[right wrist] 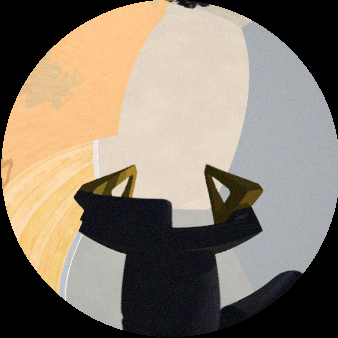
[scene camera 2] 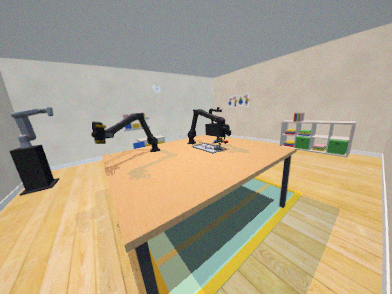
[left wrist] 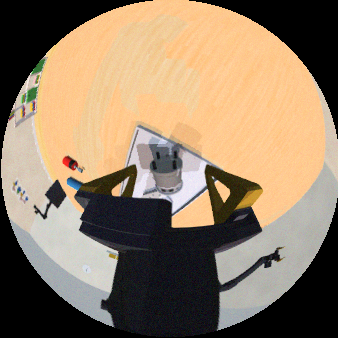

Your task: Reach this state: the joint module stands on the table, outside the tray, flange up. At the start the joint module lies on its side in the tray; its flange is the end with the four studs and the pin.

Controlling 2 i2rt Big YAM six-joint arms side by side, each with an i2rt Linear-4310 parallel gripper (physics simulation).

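Places are measured from the left arm's base along level axes (x ahead, y left, z up), in millimetres.
Pixels of known places: left gripper, fingertip midpoint: (scene camera 2: 221,143) (left wrist: 170,167); right gripper, fingertip midpoint: (right wrist: 170,167) (scene camera 2: 103,134) (left wrist: 284,251); left arm's base, link origin: (scene camera 2: 191,143); right arm's base, link origin: (scene camera 2: 155,150).
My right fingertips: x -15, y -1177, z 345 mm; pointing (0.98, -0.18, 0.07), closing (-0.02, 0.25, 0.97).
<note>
For each thing: its top centre in the pictures, then the offset to it from my right fingertips. "spot": a spot on its surface instead. Level surfaces: height alone.
- grey joint module, top centre: (left wrist: 164,182) 509 mm ahead, 932 mm left, 278 mm down
- white tray, top centre: (left wrist: 151,201) (scene camera 2: 208,146) 360 mm ahead, 988 mm left, 329 mm down
- table, surface height: 345 mm down
- red-handled tool, top centre: (left wrist: 69,167) 493 mm ahead, 1275 mm left, 311 mm down
- blue-handled tool, surface spot: (left wrist: 74,183) spot: 397 mm ahead, 1340 mm left, 317 mm down
The grey joint module (left wrist: 166,175) lies on its side in the white tray (scene camera 2: 200,147) (left wrist: 194,179). Its dark flange end with the studs points to the top of the left wrist view, toward the tray's far corner region. My left gripper (scene camera 2: 221,139) (left wrist: 170,167) is open above the tray, with one finger on each side of the module as seen in the left wrist view; no grip shows. My right gripper (scene camera 2: 95,133) (right wrist: 170,167) is open and empty, raised at the left of the scene view, far from the tray. The table (scene camera 2: 200,172) carries the tray.
A red-handled tool (left wrist: 69,162) and a blue-handled tool (left wrist: 74,183) lie on the table beside the tray, left in the left wrist view. A light metal part (left wrist: 151,191) lies in the tray beside the module, partly hidden by my left gripper.
</note>
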